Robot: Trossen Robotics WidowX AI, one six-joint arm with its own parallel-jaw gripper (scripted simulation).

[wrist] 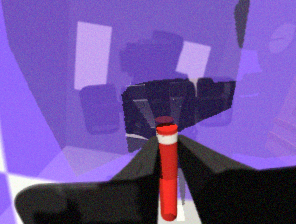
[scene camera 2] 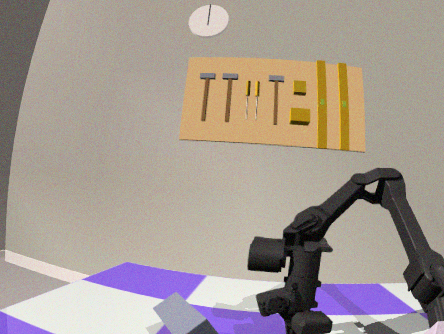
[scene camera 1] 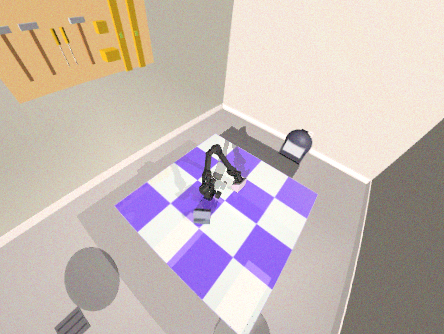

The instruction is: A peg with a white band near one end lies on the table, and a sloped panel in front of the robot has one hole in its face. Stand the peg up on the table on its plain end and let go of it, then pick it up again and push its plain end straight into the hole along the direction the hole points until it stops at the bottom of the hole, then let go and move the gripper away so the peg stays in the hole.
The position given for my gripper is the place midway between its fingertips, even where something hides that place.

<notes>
I see my gripper (wrist: 166, 141) and a red peg (wrist: 167, 133).
Scene camera 2 does not show the red peg: it is out of frame. Scene camera 1 misses the red peg, which is hidden by my gripper.
</notes>
